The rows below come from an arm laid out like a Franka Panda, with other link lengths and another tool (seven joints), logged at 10 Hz.
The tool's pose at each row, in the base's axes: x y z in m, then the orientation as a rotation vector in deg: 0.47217 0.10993 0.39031 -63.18 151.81 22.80; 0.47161 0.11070 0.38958 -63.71 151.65 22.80; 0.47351 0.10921 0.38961 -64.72 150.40 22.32; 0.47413 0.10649 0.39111 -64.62 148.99 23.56; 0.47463 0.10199 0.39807 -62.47 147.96 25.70; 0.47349 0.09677 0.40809 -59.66 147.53 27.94; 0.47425 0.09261 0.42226 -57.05 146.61 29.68; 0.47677 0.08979 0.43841 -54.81 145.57 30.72
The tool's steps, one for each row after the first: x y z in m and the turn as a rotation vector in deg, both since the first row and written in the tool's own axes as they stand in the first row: 0.00012 0.00081 0.00088 -0.08 0.08 -0.36; -0.00022 -0.00156 0.00057 0.30 -0.48 -1.46; 0.00064 -0.00362 -0.00168 -0.20 -1.90 -1.82; 0.00098 -0.00594 -0.00965 -0.97 -3.97 -0.74; 0.00192 -0.00710 -0.02090 -1.83 -5.77 0.99; -0.00048 -0.00826 -0.03545 -2.32 -7.81 2.39; -0.00560 -0.00947 -0.05118 -2.40 -9.71 3.48
